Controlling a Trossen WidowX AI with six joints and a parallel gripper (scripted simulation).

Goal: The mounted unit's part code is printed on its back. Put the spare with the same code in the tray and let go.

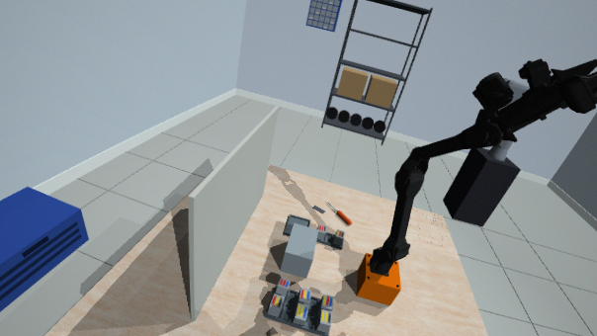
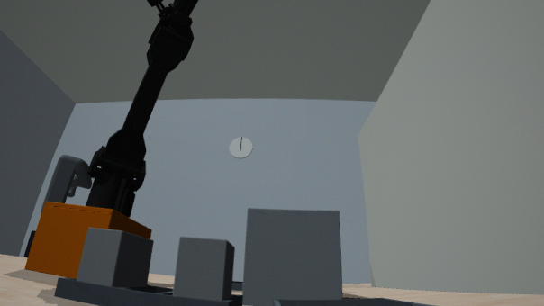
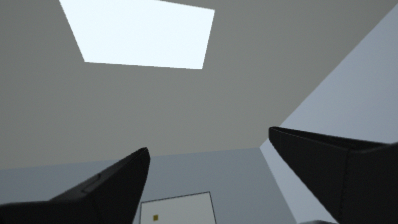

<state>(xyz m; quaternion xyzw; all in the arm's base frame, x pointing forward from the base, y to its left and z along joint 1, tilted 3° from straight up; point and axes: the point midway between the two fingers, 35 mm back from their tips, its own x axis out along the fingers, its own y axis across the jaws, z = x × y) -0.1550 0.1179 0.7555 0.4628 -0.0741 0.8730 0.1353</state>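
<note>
Right now the grey spare block is 840 mm below my gripper tip, 330 mm ahead of it and 60 mm to the left of it. The rest, counted from my gripper tip: tall partition 700 mm ahead, 650 mm below, 190 mm to the right; then tan box 850 mm below, 410 mm ahead, 190 mm to the left; then grey mounted unit 830 mm below, 450 mm ahead, 180 mm to the right.
</note>
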